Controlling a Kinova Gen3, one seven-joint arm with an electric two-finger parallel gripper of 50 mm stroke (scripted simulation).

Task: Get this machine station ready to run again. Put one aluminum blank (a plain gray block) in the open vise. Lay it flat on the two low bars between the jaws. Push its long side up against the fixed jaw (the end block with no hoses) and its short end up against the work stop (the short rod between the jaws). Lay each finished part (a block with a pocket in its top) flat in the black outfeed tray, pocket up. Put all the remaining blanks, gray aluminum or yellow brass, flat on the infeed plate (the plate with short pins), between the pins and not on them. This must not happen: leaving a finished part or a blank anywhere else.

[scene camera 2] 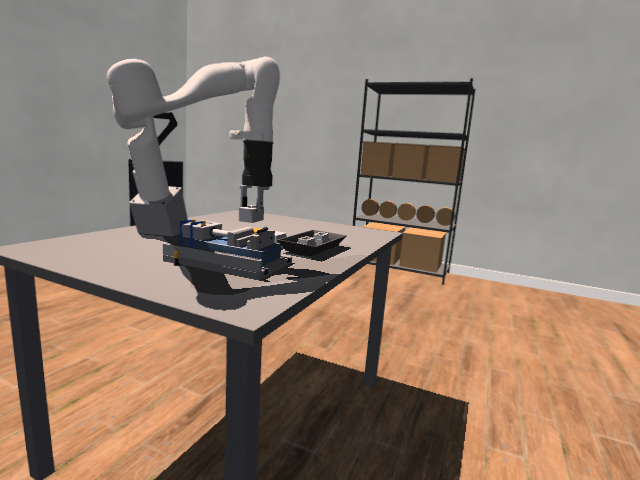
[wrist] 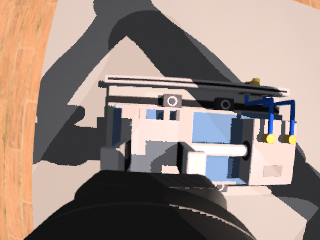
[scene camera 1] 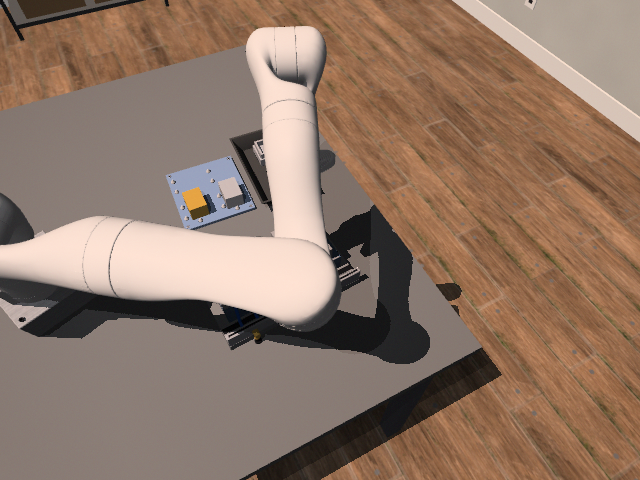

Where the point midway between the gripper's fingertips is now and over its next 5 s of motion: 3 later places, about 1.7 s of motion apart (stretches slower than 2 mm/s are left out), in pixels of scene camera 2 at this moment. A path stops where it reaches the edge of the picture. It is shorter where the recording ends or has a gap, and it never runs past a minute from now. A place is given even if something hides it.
My gripper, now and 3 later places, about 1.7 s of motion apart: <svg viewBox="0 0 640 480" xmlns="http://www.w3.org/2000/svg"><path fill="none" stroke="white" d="M251 210L250 218L251 221L251 227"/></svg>
